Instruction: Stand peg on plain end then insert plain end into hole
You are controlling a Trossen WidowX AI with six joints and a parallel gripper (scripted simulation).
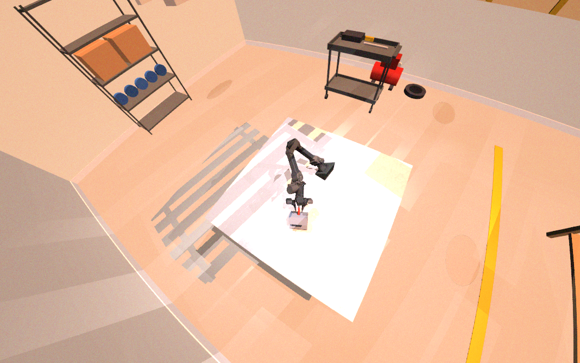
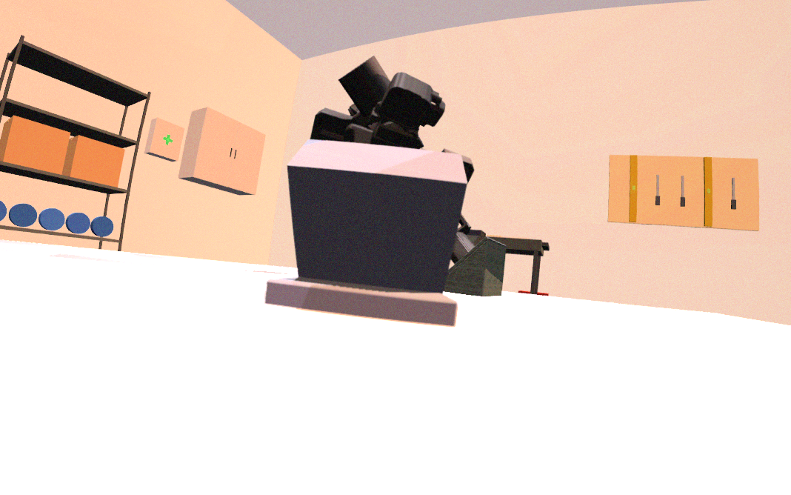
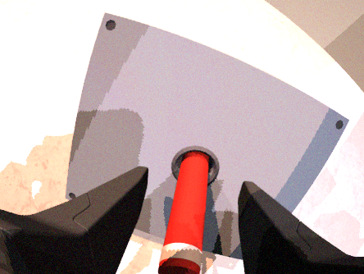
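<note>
Right now my gripper tip is 20 mm past the red peg and 10 mm to the left of it. Round my gripper tip: grey sloped panel (30 mm below, 30 mm ahead, 10 mm to the left).
</note>
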